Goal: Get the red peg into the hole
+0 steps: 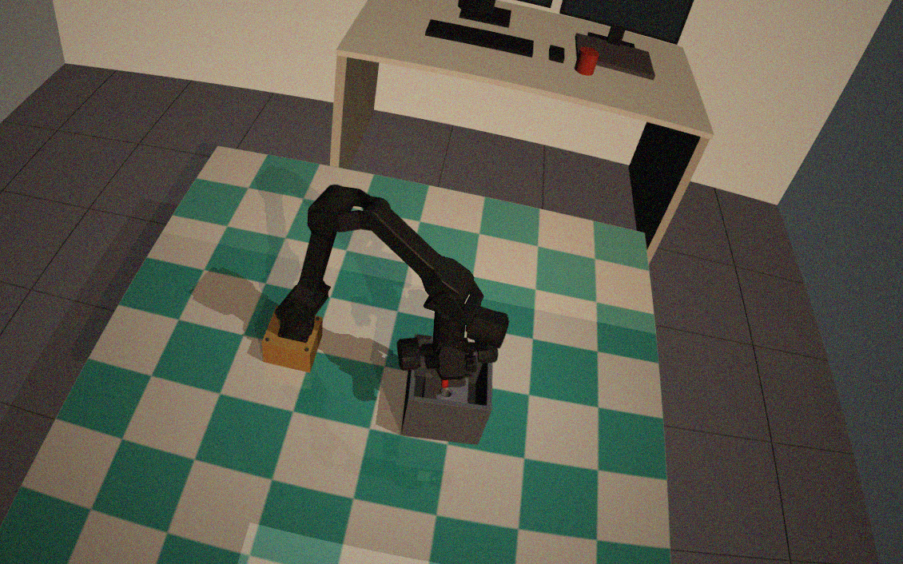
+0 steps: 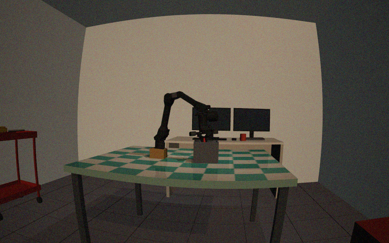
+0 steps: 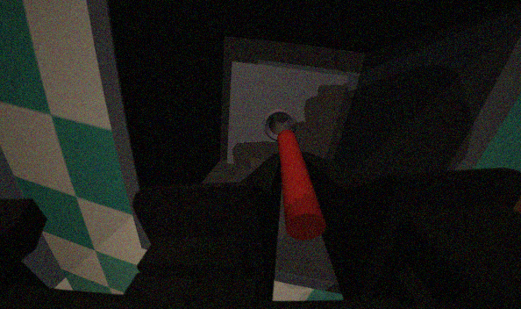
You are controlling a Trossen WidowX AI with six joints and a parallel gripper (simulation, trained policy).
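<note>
Now: the red peg 10 mm above my gripper tip. The rest, counted from my gripper tip: light grey plate 10 mm ahead, 10 mm to the right, 60 mm below.
</note>
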